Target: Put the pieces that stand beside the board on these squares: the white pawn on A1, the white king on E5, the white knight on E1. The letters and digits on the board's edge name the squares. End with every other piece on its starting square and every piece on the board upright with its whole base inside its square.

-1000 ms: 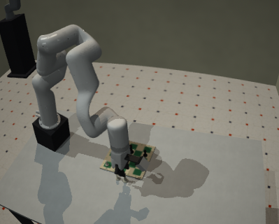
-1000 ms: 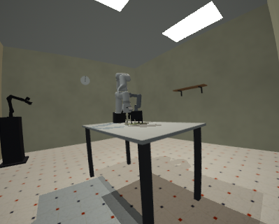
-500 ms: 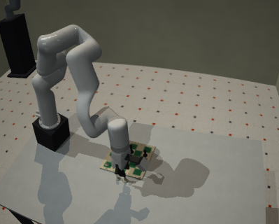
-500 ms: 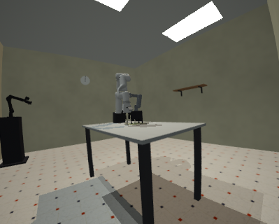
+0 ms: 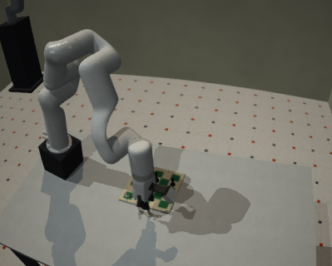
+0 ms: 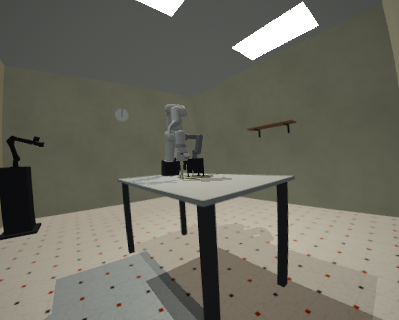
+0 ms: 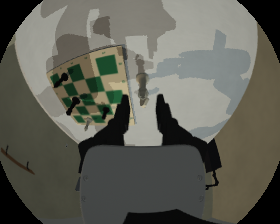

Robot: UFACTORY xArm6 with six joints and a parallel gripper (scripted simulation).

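My gripper is now 140 mm to the right of the chessboard, 90 mm above it and 30 mm past it.
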